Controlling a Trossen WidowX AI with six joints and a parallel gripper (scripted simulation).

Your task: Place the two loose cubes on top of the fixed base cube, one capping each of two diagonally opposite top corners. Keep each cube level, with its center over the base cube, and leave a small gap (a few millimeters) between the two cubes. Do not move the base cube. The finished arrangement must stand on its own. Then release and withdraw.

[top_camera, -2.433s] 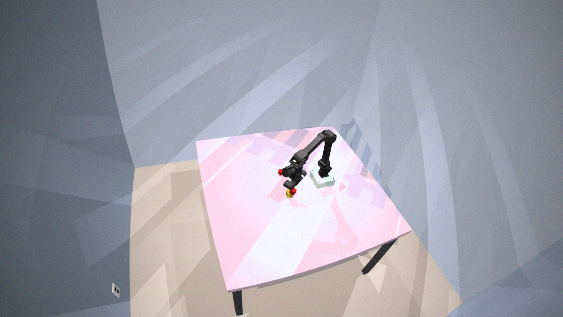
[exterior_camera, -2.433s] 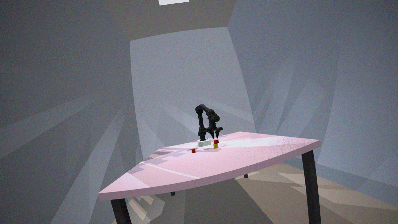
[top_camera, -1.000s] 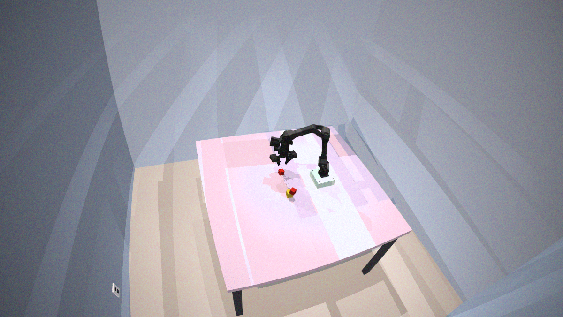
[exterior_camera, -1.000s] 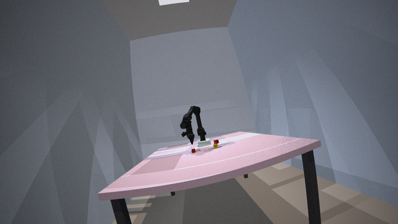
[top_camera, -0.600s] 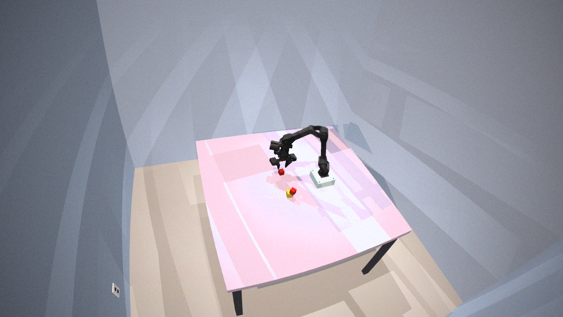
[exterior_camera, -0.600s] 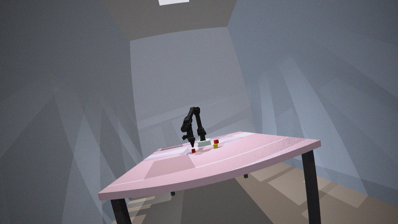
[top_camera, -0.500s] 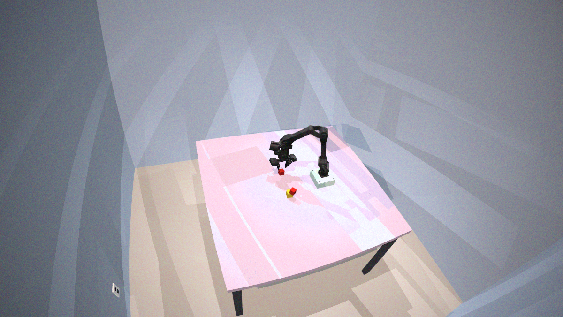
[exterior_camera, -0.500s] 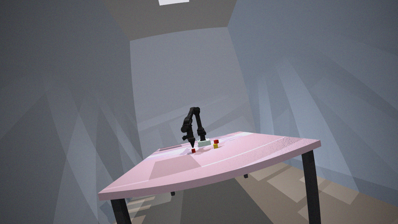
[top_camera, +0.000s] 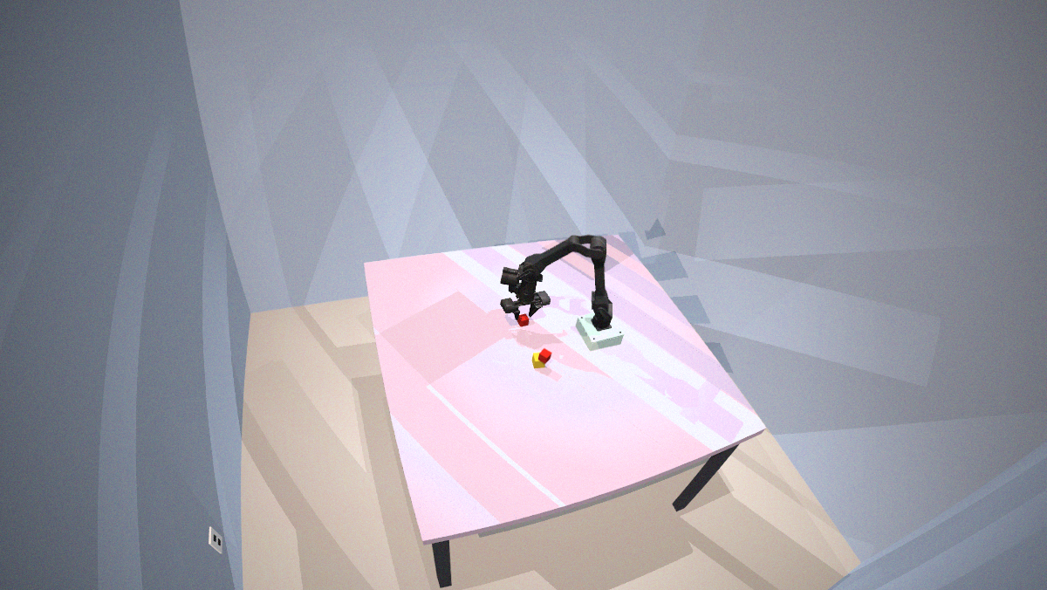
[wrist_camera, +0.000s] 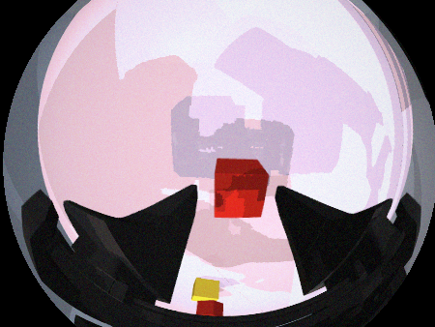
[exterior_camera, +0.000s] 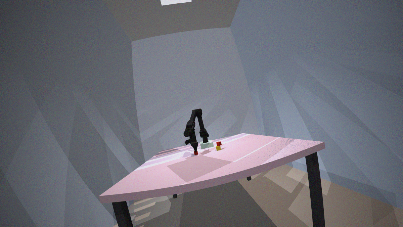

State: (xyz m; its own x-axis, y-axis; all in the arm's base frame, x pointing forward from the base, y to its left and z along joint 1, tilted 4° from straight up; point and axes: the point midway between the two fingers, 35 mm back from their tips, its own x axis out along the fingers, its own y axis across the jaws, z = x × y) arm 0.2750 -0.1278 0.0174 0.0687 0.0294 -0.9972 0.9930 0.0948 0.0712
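My gripper tip is now 220 mm to the right of the yellow cube, 10 mm short of it and 10 mm above it.
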